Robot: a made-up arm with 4 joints.
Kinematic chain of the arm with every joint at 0, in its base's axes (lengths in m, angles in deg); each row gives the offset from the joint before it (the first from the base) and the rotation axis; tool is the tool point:
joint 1: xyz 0 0 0.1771 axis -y
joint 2: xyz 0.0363 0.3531 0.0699 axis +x
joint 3: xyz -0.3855 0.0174 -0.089 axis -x
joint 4: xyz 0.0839 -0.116 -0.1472 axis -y
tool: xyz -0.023 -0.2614 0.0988
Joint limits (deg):
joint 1: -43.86..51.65
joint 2: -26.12..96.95
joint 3: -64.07..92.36
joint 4: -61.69..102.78
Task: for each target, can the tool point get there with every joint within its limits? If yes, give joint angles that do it. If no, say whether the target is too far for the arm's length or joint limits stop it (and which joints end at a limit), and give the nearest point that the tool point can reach.
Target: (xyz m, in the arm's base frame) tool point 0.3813 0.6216 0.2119
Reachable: no: joint limits stop it (at a limit: joint 1, joint 4) | nearest point 0.1002 0.6216 -0.1434 | short by 0.453 m
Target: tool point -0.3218 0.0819 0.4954
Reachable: yes | joints -8.81 0.70 66.69 77.93
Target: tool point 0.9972 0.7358 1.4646
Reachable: no: too far | nearest point 0.0238 0.3412 0.7164 | short by 1.290 m
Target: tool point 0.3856 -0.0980 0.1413
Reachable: no: joint limits stop it (at a limit: joint 1, joint 2, joint 4) | nearest point 0.0729 0.0161 -0.1219 | short by 0.424 m
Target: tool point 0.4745 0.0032 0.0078
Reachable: no: joint limits stop it (at a limit: joint 1, joint 3, joint 4) | nearest point 0.1380 0.1001 -0.1734 | short by 0.394 m
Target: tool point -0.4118 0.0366 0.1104
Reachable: yes | joints 37.72 8.08 62.10 80.68
